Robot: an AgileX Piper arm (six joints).
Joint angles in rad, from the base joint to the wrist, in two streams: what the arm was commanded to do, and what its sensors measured. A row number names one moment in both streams.
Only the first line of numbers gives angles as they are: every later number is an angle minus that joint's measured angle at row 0.
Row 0, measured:
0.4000, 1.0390, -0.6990, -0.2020, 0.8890, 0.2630
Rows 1 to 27, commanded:
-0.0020, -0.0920, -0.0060, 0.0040, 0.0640, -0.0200
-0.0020, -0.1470, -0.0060, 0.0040, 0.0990, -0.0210
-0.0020, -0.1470, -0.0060, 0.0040, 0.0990, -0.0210
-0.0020, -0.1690, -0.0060, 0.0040, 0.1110, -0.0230
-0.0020, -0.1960, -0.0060, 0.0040, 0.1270, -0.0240
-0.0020, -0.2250, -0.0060, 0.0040, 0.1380, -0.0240
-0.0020, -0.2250, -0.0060, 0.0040, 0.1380, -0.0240
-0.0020, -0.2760, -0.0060, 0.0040, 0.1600, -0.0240
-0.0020, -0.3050, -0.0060, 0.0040, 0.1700, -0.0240
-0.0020, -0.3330, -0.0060, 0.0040, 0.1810, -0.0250
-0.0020, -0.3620, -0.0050, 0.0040, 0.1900, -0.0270
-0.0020, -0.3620, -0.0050, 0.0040, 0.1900, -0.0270
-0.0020, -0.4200, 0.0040, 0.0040, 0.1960, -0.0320
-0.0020, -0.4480, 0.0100, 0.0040, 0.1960, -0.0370
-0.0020, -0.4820, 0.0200, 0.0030, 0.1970, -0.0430
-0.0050, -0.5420, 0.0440, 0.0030, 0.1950, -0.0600
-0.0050, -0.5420, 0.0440, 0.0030, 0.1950, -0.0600
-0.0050, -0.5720, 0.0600, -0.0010, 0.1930, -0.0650
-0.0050, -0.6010, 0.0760, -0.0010, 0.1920, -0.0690
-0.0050, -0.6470, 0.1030, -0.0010, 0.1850, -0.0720
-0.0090, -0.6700, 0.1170, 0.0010, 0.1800, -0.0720
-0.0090, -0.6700, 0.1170, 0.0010, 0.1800, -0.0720
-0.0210, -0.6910, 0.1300, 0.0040, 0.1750, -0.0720
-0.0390, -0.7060, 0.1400, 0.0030, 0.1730, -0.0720
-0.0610, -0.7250, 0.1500, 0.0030, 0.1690, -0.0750
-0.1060, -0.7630, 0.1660, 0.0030, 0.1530, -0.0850
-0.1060, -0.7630, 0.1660, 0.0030, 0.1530, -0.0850
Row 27, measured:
-0.0500, -0.7140, 0.1440, 0.0040, 0.1820, -0.0560
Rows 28 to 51, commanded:
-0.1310, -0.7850, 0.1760, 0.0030, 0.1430, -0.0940
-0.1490, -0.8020, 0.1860, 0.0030, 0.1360, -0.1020
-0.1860, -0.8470, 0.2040, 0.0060, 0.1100, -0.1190
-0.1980, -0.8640, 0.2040, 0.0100, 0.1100, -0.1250
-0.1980, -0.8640, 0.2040, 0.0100, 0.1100, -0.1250
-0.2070, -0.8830, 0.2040, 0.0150, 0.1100, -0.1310
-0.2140, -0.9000, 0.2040, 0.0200, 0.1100, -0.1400
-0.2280, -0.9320, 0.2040, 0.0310, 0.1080, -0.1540
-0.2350, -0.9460, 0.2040, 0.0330, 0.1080, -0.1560
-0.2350, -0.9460, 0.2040, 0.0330, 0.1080, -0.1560
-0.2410, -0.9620, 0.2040, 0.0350, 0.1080, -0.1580
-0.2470, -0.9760, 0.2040, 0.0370, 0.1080, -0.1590
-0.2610, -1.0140, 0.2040, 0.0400, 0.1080, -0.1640
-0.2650, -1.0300, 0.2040, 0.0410, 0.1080, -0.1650
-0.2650, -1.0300, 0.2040, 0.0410, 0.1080, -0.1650
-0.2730, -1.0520, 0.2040, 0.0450, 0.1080, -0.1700
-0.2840, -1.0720, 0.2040, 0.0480, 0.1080, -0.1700
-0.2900, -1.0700, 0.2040, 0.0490, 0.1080, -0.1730
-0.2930, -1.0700, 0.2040, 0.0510, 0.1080, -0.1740
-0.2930, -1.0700, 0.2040, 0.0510, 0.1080, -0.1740
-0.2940, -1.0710, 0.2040, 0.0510, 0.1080, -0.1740
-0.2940, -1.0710, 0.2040, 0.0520, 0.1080, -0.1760
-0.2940, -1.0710, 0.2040, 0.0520, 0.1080, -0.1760
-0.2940, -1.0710, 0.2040, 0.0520, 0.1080, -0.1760
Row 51, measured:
-0.2870, -1.0430, 0.2030, 0.0490, 0.1140, -0.1590
